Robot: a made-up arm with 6 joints.
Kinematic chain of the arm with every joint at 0, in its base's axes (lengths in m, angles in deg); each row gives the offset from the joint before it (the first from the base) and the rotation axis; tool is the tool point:
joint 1: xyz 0 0 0.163 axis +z
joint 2: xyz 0 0.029 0 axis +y
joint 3: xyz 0 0 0.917 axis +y
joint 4: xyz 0 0 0.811 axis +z
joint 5: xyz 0 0 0 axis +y
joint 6: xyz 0 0 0.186 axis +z
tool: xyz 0 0 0
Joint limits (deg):
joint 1: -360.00..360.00
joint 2: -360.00..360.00
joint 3: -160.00..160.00
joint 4: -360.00..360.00
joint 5: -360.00..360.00
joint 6: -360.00..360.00
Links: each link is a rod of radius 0.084 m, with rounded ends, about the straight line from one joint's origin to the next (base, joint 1, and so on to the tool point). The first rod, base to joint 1, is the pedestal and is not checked.
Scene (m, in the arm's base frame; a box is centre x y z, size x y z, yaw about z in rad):
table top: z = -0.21
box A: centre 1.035 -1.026 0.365 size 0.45 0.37 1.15 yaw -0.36
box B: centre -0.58 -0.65 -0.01 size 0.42 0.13 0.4 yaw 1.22
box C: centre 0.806 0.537 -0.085 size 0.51 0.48 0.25 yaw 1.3
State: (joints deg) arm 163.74 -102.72 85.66 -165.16 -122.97 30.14
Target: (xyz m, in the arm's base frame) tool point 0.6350 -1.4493 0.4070
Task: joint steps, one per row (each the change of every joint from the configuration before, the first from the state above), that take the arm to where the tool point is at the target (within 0.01 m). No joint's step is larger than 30 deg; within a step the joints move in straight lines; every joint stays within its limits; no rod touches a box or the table.
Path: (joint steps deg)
1: -12.74 11.66 -2.15 8.08 8.38 -21.53
2: -12.74 11.65 -2.15 8.08 8.39 -21.52
3: -12.74 11.66 -2.15 8.08 8.38 -21.53
4: -2.25 -7.48 -9.24 29.76 -3.02 15.38
5: -2.25 -7.48 -9.24 29.75 -3.03 15.38
6: -2.24 -7.48 -9.25 29.76 -3.03 15.37
7: -0.34 -3.07 -4.53 -26.08 3.08 4.62
8: -0.33 -3.07 -4.53 -26.08 3.08 4.61
9: -0.33 -3.07 -4.53 -26.08 3.08 4.61
10: -0.33 -3.07 -4.54 -26.07 3.08 4.61

